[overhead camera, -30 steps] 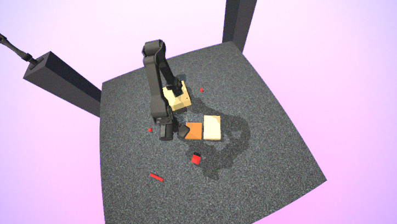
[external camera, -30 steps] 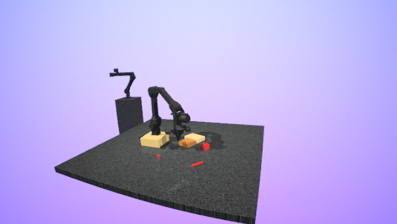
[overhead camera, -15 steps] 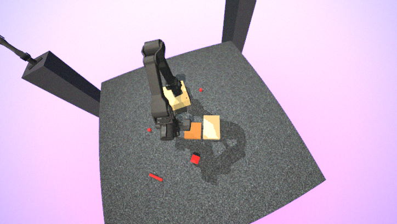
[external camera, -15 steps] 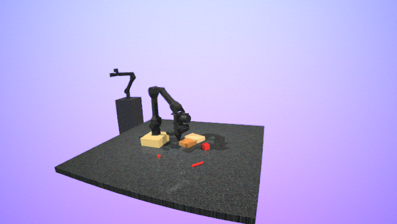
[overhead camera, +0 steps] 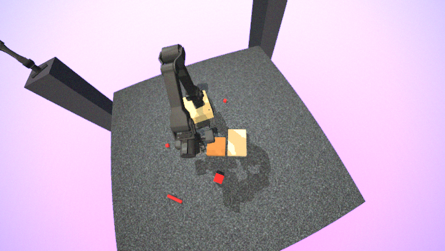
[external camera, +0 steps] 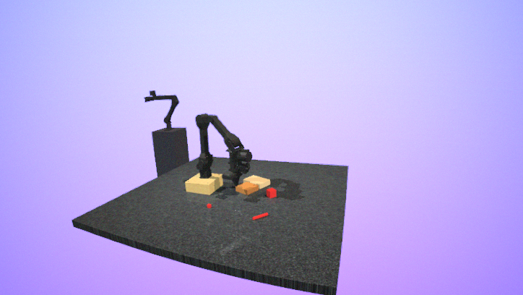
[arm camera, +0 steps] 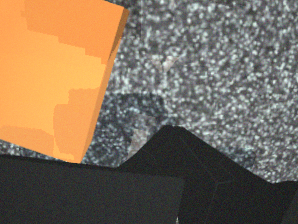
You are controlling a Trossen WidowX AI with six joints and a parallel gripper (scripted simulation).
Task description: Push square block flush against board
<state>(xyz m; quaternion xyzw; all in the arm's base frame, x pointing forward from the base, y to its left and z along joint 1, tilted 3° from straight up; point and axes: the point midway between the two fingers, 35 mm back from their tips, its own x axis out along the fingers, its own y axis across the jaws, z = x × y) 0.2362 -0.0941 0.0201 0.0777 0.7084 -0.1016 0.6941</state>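
Right now the orange square block is 8 cm to the left of my gripper tip, 4 cm below it and 4 cm ahead of it. The rest, counted from my gripper tip: cream board 19 cm to the left, 7 cm ahead, 4 cm below; red stick 23 cm to the right, 19 cm ahead, 5 cm below.
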